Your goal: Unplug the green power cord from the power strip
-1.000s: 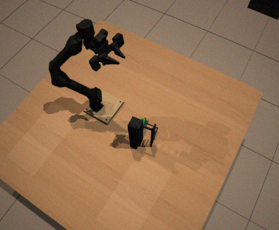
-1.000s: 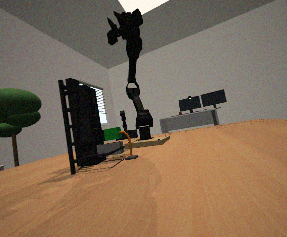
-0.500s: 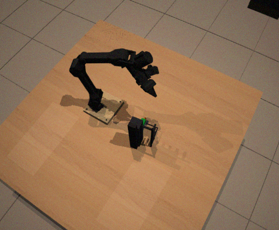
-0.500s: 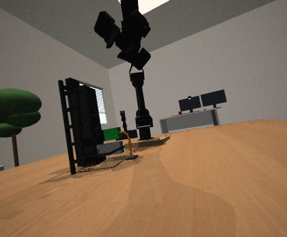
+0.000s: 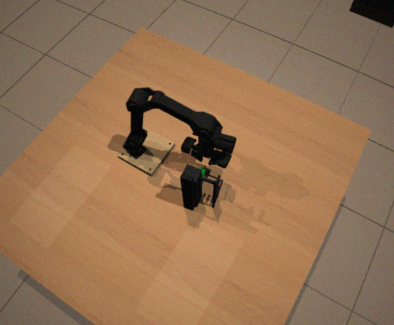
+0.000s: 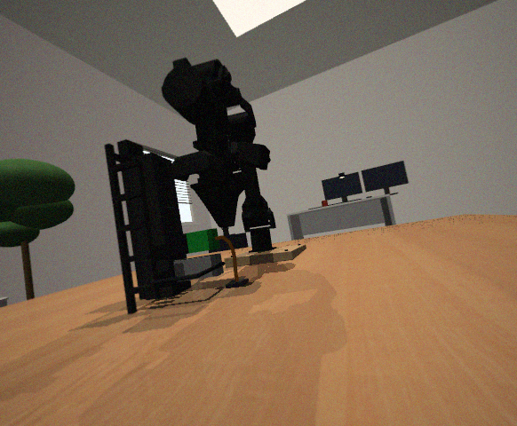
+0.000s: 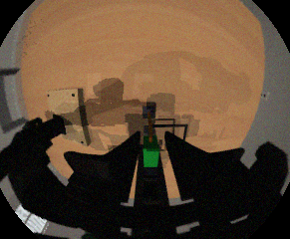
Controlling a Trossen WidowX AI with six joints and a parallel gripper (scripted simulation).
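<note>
Right now my gripper tip is 2 cm short of the green plug, 6 cm to the left of it and 1 cm above it. From my gripper tip the other things lie so: black upright block: 5 cm ahead, 16 cm to the right, 5 cm above.
</note>
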